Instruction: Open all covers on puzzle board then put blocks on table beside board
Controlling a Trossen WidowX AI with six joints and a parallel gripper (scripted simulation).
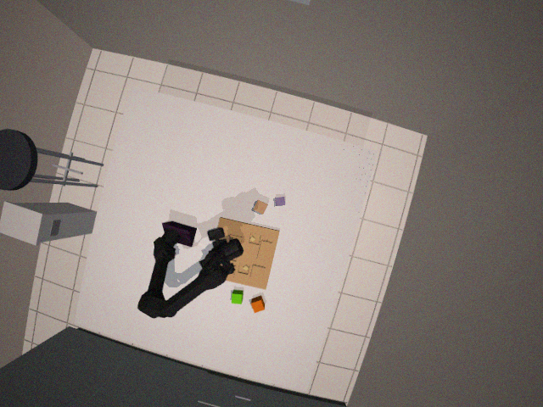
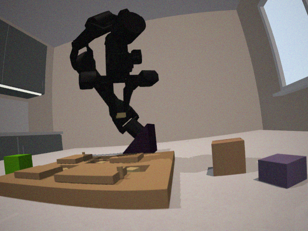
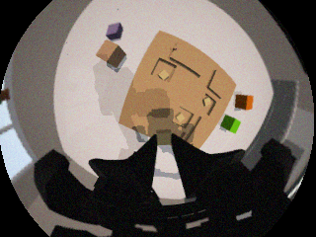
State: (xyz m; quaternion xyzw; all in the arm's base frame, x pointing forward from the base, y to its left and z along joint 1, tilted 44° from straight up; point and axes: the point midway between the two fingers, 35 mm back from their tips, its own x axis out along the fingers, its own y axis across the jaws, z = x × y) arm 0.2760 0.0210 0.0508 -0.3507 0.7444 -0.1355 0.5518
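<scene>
Now: gripper tip 10 cm above the tan puzzle board, 7 cm short of it and 6 cm to the left of it. From my gripper tip the other things lie so: brown block 19 cm to the left, 13 cm ahead, 10 cm below; then green block 26 cm to the right, 10 cm below, 6 cm ahead; then purple block 23 cm to the left, 22 cm ahead, 11 cm below.
</scene>
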